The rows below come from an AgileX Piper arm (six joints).
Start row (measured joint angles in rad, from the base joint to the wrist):
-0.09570, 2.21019, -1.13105, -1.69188, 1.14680, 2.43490
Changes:
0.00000, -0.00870, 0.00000, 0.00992, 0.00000, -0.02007
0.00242, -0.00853, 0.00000, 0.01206, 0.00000, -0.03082
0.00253, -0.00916, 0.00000, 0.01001, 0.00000, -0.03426
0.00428, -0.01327, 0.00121, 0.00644, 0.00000, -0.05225
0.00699, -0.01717, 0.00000, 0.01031, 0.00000, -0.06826
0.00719, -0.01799, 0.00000, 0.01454, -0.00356, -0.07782
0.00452, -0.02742, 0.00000, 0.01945, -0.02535, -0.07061
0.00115, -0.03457, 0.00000, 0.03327, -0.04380, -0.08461
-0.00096, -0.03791, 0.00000, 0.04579, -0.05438, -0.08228
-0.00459, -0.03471, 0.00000, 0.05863, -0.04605, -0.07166
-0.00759, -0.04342, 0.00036, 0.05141, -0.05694, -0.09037
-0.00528, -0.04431, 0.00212, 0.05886, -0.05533, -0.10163
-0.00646, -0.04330, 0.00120, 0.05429, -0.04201, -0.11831
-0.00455, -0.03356, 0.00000, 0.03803, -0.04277, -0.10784
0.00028, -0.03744, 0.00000, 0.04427, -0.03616, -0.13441
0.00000, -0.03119, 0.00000, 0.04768, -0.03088, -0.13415
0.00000, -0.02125, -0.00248, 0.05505, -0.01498, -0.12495
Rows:
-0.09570, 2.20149, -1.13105, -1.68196, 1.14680, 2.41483
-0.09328, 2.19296, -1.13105, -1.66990, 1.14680, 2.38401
-0.09075, 2.18380, -1.13105, -1.65989, 1.14680, 2.34975
-0.08647, 2.17053, -1.12984, -1.65345, 1.14680, 2.29750
-0.07948, 2.15336, -1.12984, -1.64314, 1.14680, 2.22924
-0.07229, 2.13537, -1.12984, -1.62860, 1.14324, 2.15142
-0.06777, 2.10795, -1.12984, -1.60915, 1.11789, 2.08081
-0.06662, 2.07338, -1.12984, -1.57588, 1.07409, 1.99620
-0.06758, 2.03547, -1.12984, -1.53009, 1.01971, 1.91392
-0.07217, 2.00076, -1.12984, -1.47146, 0.97366, 1.84226
-0.07976, 1.95734, -1.12948, -1.42005, 0.91672, 1.75189
-0.08504, 1.91303, -1.12736, -1.36119, 0.86139, 1.65026
-0.09150, 1.86973, -1.12616, -1.30690, 0.81938, 1.53195
-0.09605, 1.83617, -1.12616, -1.26887, 0.77661, 1.42411
-0.09577, 1.79873, -1.12616, -1.22460, 0.74045, 1.28970
-0.09577, 1.76754, -1.12616, -1.17692, 0.70957, 1.15555
-0.09577, 1.74629, -1.12864, -1.12187, 0.69459, 1.03060

